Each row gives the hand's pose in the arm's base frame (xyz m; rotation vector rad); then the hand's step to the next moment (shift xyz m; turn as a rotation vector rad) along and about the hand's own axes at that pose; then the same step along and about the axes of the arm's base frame.
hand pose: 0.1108 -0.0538 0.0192 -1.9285 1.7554 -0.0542
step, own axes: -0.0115 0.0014 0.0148 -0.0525 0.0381 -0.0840
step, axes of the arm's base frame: 0.0024 0.0159 -0.0097 -0.0742 0.0191 0.0734
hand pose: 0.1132 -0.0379 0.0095 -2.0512 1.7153 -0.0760
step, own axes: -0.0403 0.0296 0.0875 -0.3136 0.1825 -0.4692
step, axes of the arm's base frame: -0.0072 0.0618 -0.0793 -0.3913 0.1293 0.4266
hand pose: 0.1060 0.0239 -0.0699 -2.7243 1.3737 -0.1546
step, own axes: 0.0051 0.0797 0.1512 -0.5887 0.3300 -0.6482
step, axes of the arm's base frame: -0.0409 -0.0465 -0.1594 -0.6944 0.2577 0.5719
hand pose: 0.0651 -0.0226 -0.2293 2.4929 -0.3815 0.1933
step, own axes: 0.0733 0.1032 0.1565 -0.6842 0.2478 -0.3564
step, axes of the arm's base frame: 0.0449 -0.1887 -0.0537 -0.7444 0.1717 0.2700
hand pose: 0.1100 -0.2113 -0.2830 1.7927 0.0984 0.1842
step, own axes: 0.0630 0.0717 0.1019 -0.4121 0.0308 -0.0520
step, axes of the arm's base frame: 0.0778 -0.1037 0.0520 -0.4156 -0.0255 0.0118
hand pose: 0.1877 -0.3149 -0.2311 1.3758 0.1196 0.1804
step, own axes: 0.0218 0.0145 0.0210 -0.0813 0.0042 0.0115
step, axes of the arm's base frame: 0.0245 -0.0133 0.0187 -0.0777 -0.0263 0.0046
